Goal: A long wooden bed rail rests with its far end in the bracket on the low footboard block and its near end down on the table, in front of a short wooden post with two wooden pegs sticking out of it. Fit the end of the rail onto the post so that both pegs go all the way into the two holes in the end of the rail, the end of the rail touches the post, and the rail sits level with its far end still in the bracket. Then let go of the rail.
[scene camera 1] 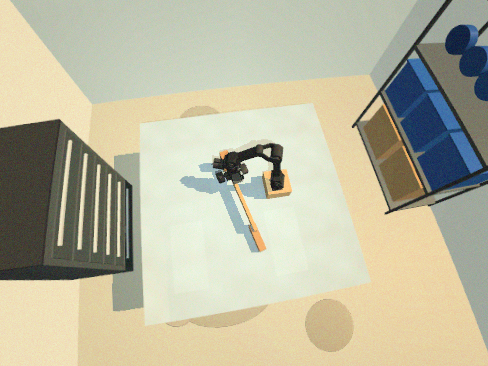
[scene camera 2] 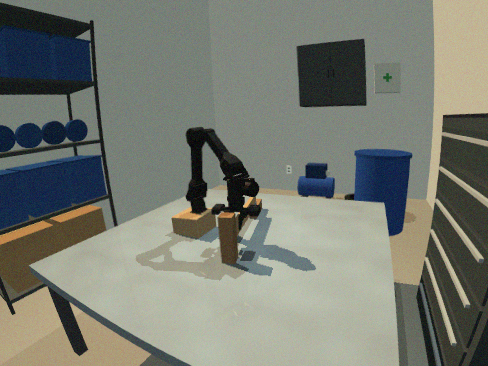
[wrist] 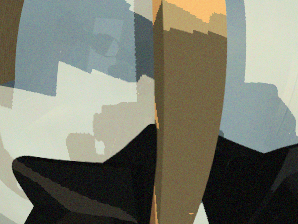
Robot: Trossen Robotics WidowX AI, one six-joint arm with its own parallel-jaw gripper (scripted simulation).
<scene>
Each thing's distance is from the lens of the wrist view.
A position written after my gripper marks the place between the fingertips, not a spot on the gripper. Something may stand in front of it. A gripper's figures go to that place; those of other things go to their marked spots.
my gripper (wrist: pixel 169 130): 0.10 m
wooden bed rail (wrist: pixel 189 51): 0.04 m
</scene>
